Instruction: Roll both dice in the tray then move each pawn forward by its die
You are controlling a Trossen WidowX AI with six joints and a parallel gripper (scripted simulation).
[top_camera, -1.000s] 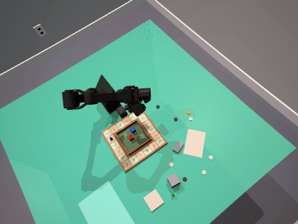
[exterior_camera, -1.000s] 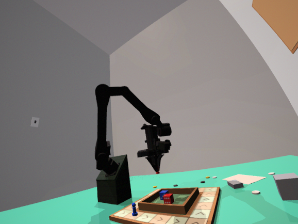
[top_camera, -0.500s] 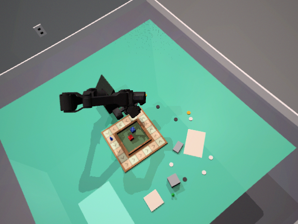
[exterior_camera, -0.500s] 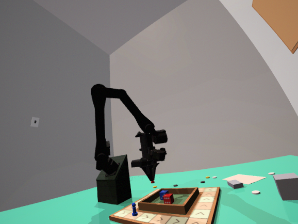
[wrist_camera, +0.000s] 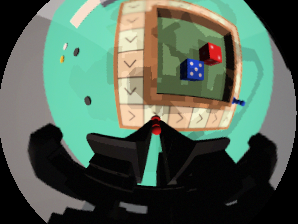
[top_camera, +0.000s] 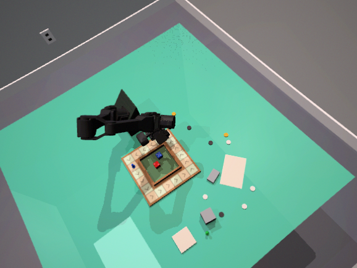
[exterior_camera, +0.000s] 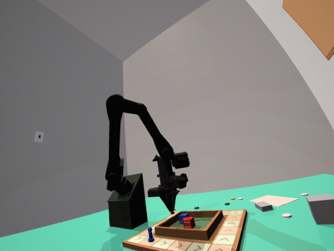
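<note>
My gripper tip is 10 mm below the red pawn. The rest, counted from my gripper tip: green piece (480 mm ahead, 130 mm to the right, 20 mm below); then green tray floor (100 mm ahead, 80 mm to the right, 30 mm below); then blue pawn (20 mm ahead, 180 mm to the right, 10 mm below).
</note>
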